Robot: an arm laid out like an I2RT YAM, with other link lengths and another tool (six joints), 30 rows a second.
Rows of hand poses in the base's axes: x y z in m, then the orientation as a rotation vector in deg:
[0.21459, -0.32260, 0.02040, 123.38, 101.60, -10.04]
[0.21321, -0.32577, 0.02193, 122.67, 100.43, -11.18]
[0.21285, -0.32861, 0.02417, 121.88, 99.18, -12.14]
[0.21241, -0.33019, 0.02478, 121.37, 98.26, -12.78]
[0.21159, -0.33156, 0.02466, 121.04, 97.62, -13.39]
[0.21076, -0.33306, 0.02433, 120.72, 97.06, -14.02]
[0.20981, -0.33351, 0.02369, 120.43, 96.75, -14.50]
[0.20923, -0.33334, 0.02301, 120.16, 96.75, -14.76]
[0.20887, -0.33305, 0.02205, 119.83, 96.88, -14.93]
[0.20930, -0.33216, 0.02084, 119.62, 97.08, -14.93]
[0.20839, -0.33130, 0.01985, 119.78, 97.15, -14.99]
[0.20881, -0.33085, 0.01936, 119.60, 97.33, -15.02]
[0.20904, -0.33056, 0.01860, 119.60, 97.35, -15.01]
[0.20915, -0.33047, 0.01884, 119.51, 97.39, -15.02]
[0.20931, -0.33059, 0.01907, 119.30, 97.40, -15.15]
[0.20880, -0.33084, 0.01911, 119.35, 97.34, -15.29]
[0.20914, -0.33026, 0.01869, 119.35, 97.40, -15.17]
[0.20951, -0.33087, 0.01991, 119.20, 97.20, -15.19]
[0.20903, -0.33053, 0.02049, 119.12, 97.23, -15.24]
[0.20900, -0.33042, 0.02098, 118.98, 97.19, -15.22]
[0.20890, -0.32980, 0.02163, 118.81, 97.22, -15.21]
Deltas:
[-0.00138, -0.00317, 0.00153, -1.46, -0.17, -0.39]
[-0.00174, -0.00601, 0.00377, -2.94, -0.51, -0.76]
[-0.00218, -0.00759, 0.00438, -3.96, -0.76, -1.06]
[-0.00300, -0.00896, 0.00426, -4.72, -0.82, -1.31]
[-0.00383, -0.01046, 0.00393, -5.44, -0.83, -1.53]
[-0.00478, -0.01091, 0.00329, -5.96, -0.80, -1.61]
[-0.00536, -0.01074, 0.00261, -6.24, -0.75, -1.51]
[-0.00572, -0.01045, 0.00165, -6.46, -0.71, -1.30]
[-0.00529, -0.00956, 0.00044, -6.50, -0.69, -1.10]
[-0.00620, -0.00870, -0.00055, -6.38, -0.56, -1.15]
[-0.00578, -0.00825, -0.00104, -6.43, -0.53, -0.97]
[-0.00555, -0.00796, -0.00180, -6.41, -0.53, -0.96]
[-0.00544, -0.00787, -0.00156, -6.46, -0.54, -0.89]
[-0.00528, -0.00799, -0.00133, -6.64, -0.53, -0.80]
[-0.00579, -0.00824, -0.00129, -6.69, -0.46, -0.88]
[-0.00545, -0.00766, -0.00171, -6.62, -0.50, -0.83]
[-0.00508, -0.00827, -0.00049, -6.82, -0.64, -0.86]
[-0.00556, -0.00793, 0.00009, -6.87, -0.62, -0.81]
[-0.00559, -0.00782, 0.00058, -6.98, -0.71, -0.76]
[-0.00569, -0.00720, 0.00123, -7.07, -0.76, -0.66]

